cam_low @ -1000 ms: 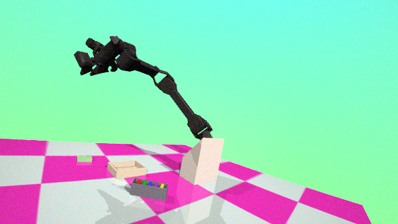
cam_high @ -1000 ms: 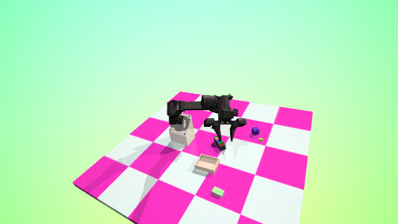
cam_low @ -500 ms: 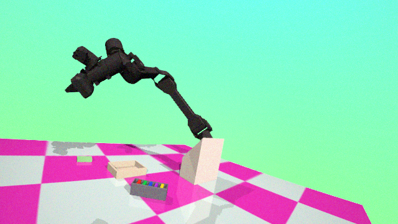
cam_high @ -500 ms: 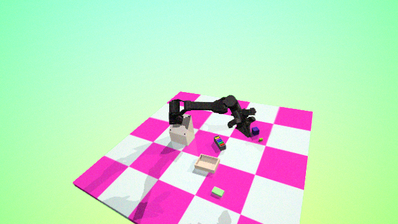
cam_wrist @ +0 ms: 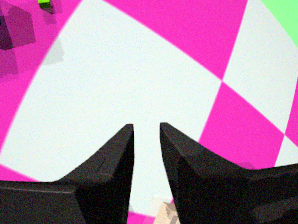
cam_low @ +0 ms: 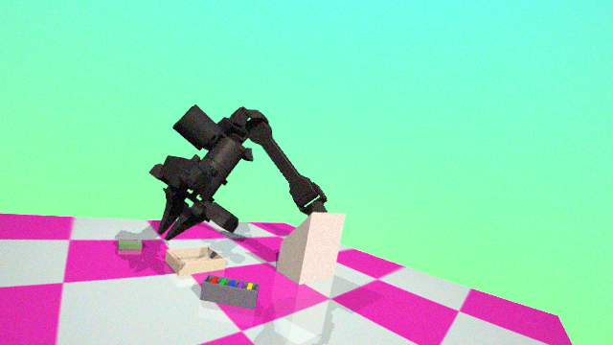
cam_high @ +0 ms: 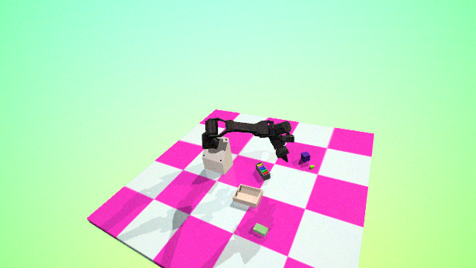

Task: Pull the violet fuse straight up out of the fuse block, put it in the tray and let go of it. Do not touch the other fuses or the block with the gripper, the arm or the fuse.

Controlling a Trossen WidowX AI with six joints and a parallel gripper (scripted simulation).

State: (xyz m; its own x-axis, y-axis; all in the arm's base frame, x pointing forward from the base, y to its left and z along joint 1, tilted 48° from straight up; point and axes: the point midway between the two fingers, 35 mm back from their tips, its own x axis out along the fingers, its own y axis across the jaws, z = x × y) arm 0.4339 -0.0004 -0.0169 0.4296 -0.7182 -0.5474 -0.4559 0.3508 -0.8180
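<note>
My gripper tip is 16 cm past the violet fuse, 2 cm to the right of it and 12 cm above it. From my gripper tip the other things lie so: beige tray 15 cm behind, 19 cm to the right, 14 cm below.
</note>
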